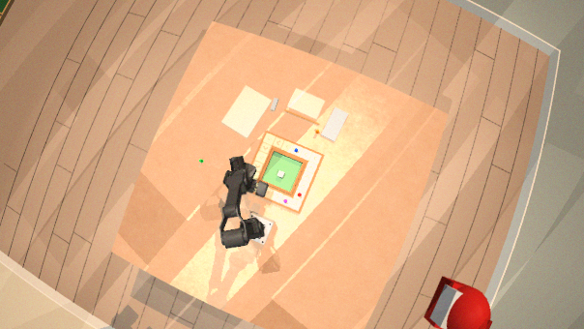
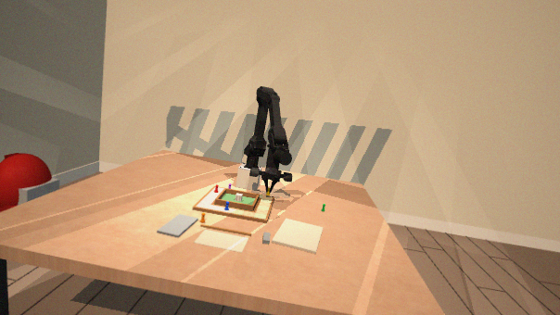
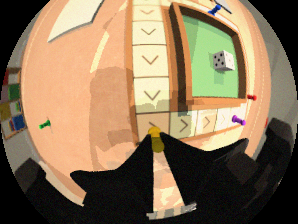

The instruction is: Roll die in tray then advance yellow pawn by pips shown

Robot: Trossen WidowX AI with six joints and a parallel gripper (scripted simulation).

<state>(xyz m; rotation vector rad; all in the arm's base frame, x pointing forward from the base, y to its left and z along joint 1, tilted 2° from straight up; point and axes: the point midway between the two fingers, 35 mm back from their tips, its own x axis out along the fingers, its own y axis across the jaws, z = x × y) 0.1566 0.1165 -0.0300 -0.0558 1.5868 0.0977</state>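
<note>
Now: gripper tip 1 cm below the yellow pawn. From my gripper tip the other things lie so: white die: 11 cm to the right, 10 cm ahead, 1 cm below; purple pawn: 18 cm to the right, 1 cm below; green tray: 11 cm to the right, 11 cm ahead, 3 cm below.
</note>
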